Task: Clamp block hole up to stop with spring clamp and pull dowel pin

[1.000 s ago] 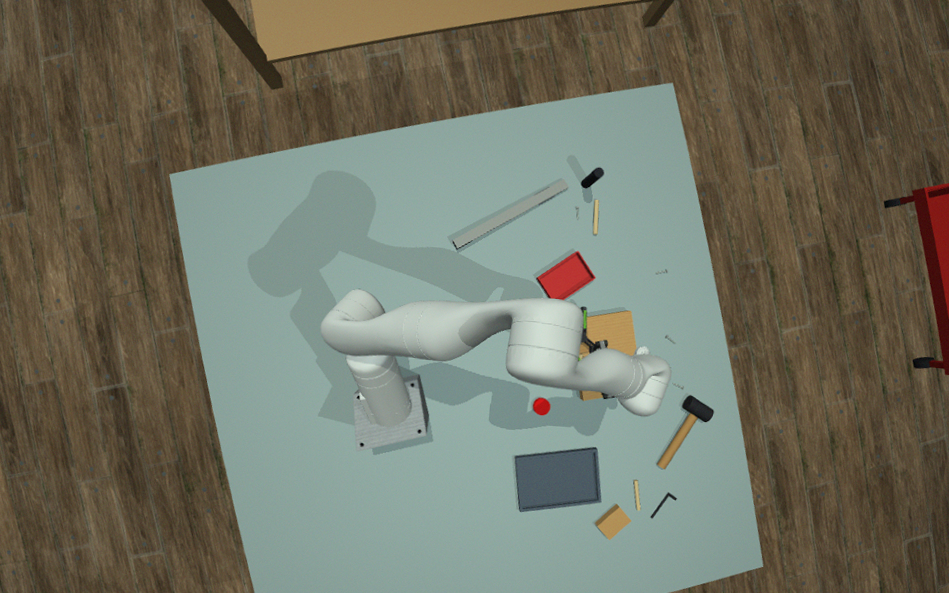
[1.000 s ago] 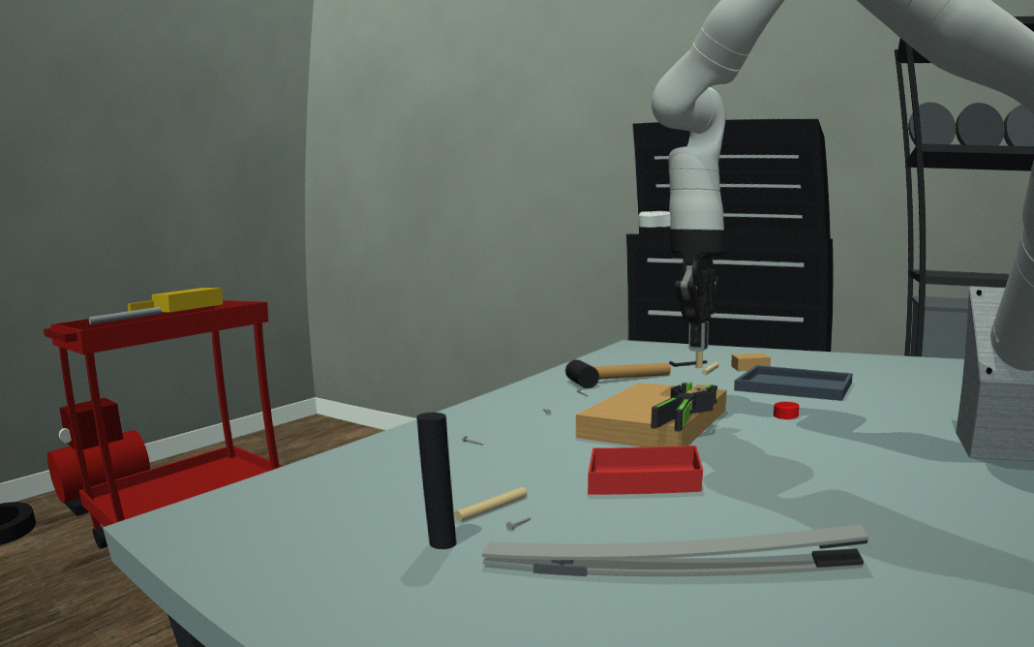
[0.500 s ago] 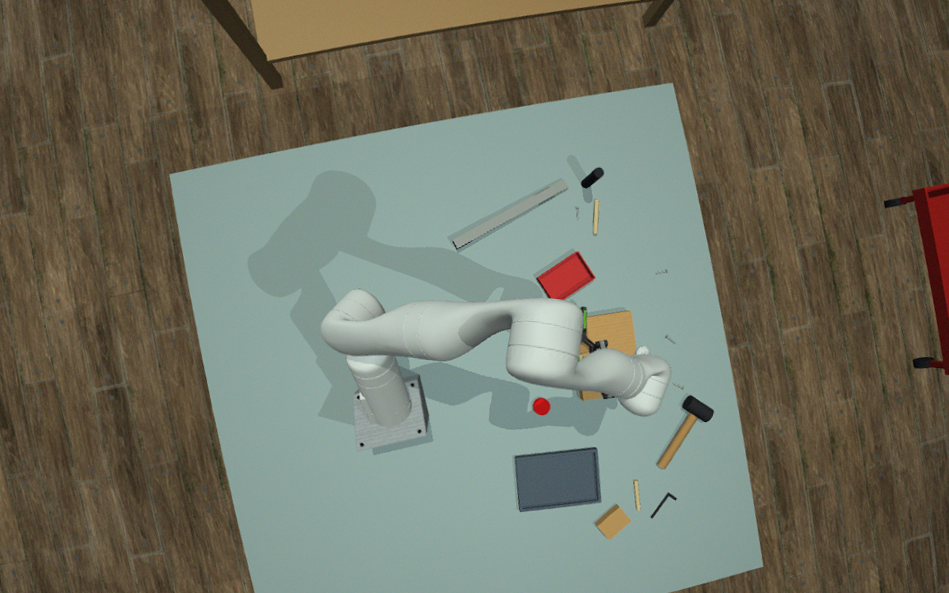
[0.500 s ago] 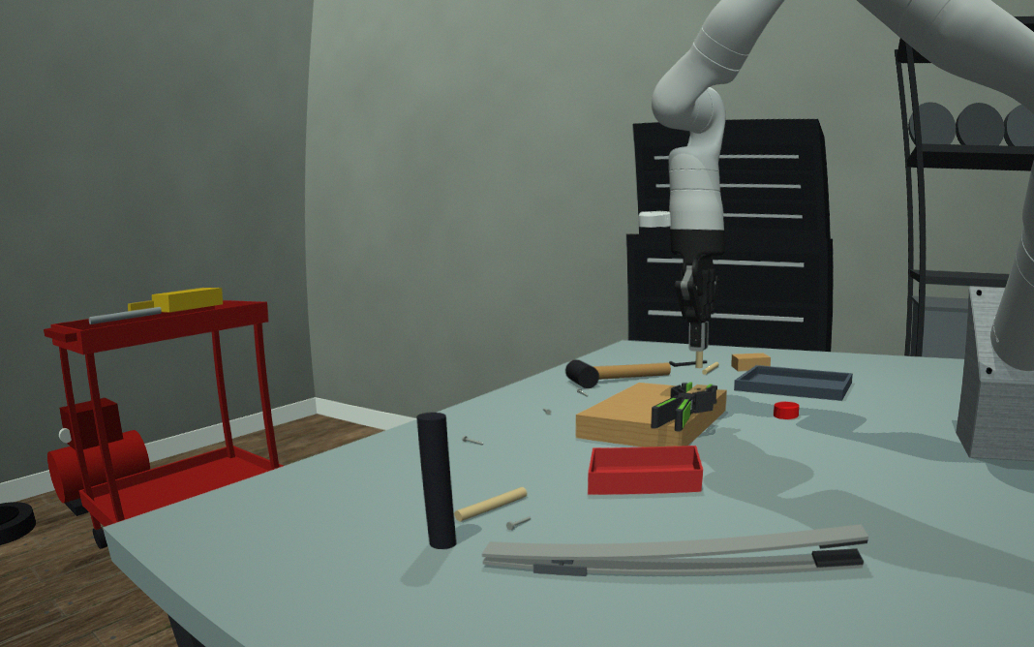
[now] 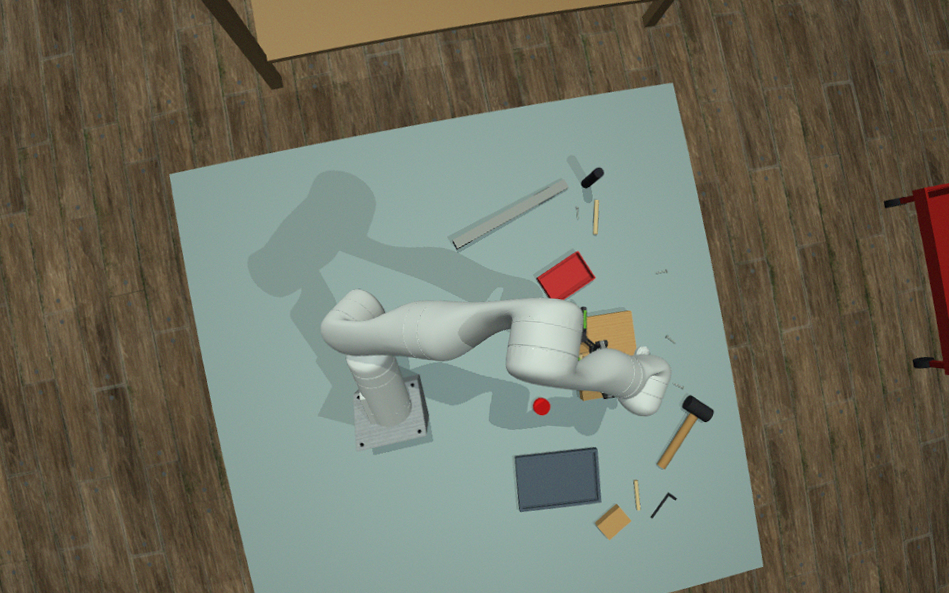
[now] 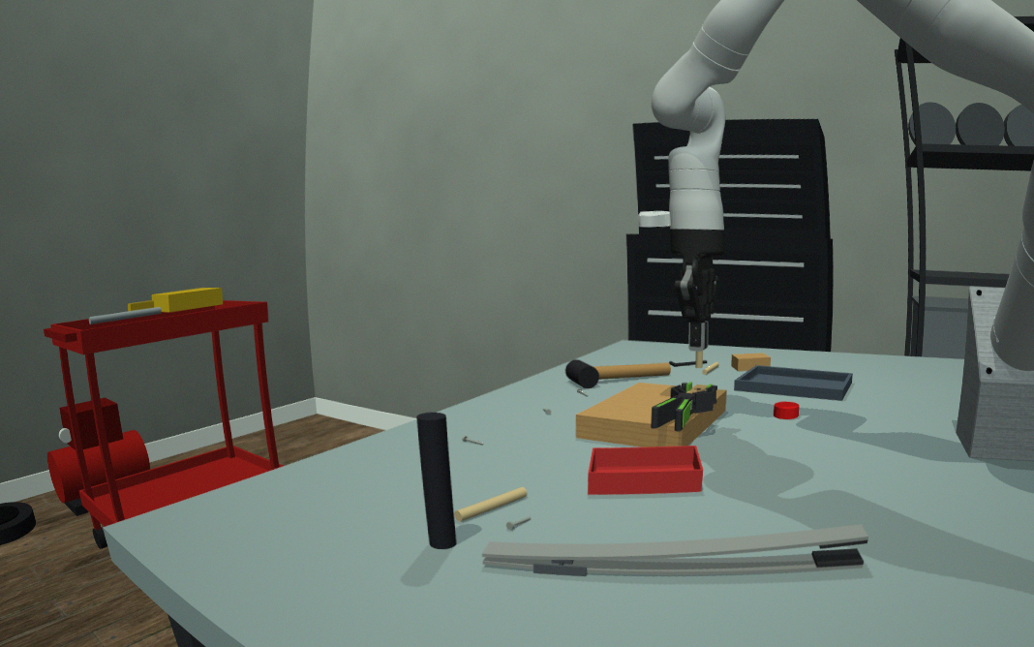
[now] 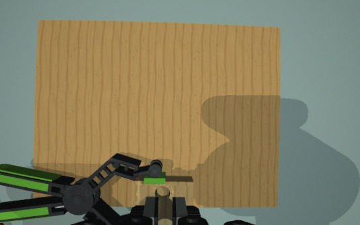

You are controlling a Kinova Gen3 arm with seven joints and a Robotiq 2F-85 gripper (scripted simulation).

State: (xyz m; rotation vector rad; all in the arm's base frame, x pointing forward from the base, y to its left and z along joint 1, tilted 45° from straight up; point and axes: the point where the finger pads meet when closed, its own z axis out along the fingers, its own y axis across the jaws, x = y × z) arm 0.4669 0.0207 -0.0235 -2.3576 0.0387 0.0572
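My hand is 210 mm to the right of the red tray and 120 mm above it. Also, from my hand: dowel pin (20 mm below); then small wooden block (90 mm below); then wooden bench board (100 mm below, 50 mm ahead).
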